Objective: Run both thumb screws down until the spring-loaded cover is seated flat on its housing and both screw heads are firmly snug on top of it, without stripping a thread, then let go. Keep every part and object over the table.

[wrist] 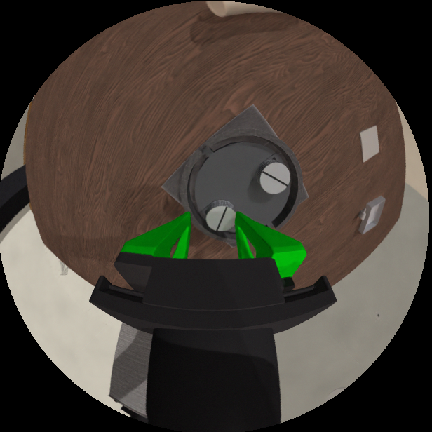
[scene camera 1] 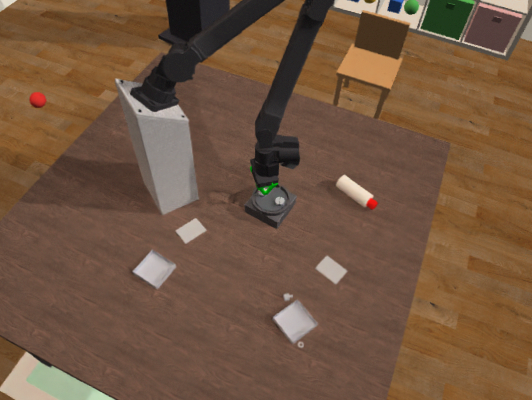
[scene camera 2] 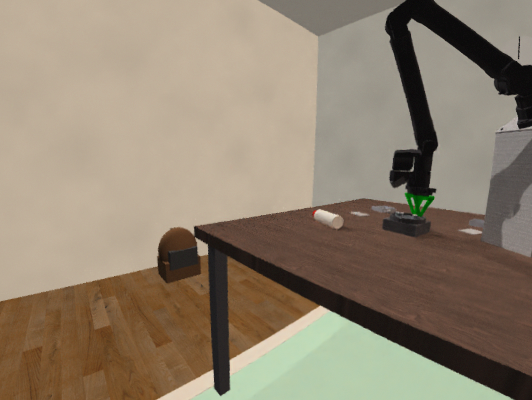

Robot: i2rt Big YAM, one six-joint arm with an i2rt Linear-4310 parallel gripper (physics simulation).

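Where they show: gripper, between the fingertips: point(scene camera 1: 263, 188) point(scene camera 2: 416, 215); arm's base, origin of its link: point(scene camera 1: 154, 99).
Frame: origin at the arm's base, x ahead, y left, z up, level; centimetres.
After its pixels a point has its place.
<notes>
The dark square housing point(scene camera 1: 276, 219) {x 36.9, y 8.3, z -35.9 cm} point(scene camera 2: 406, 228) {x 28.1, y 19.5, z -37.5 cm} point(wrist: 252, 120) stands on the table, with the round dark cover point(wrist: 235, 175) inside its raised ring. Two pale slotted thumb screws stand on the cover. The far screw point(scene camera 1: 280, 201) {x 34.8, y 13.4, z -33.6 cm} point(wrist: 275, 178) is away from the fingers and its head stands above the cover. The near screw point(wrist: 220, 218) is at the fingertips, its knurled side partly showing. My gripper point(scene camera 1: 268, 190) {x 27.7, y 14.2, z -33.2 cm} point(scene camera 2: 419, 215) {x 27.7, y 14.2, z -33.2 cm} point(wrist: 212, 216) is partly open, pointing down, with its green fingertips to either side of the near screw's head. Whether the cover lies flat is too small to tell.
A white bottle with a red cap point(scene camera 1: 355, 191) {x 52.2, y 32.9, z -35.3 cm} point(scene camera 2: 328, 219) {x 48.2, y 37.4, z -36.7 cm} lies beyond the housing. Two shallow trays point(scene camera 1: 154, 269) {x 15.9, y -26.3, z -39.8 cm} point(scene camera 1: 295, 321) {x 59.3, y -15.1, z -39.7 cm}, two pale flat squares point(scene camera 1: 191, 230) {x 16.1, y -9.1, z -39.5 cm} point(scene camera 1: 331, 269) {x 59.5, y 5.1, z -39.6 cm} and two small loose parts point(scene camera 1: 287, 296) {x 53.6, y -10.8, z -37.9 cm} point(scene camera 1: 300, 344) {x 64.0, y -20.4, z -39.7 cm} lie on the table. The arm's grey pedestal point(scene camera 1: 167, 160) {x 6.7, y -5.2, z -15.7 cm} stands left.
</notes>
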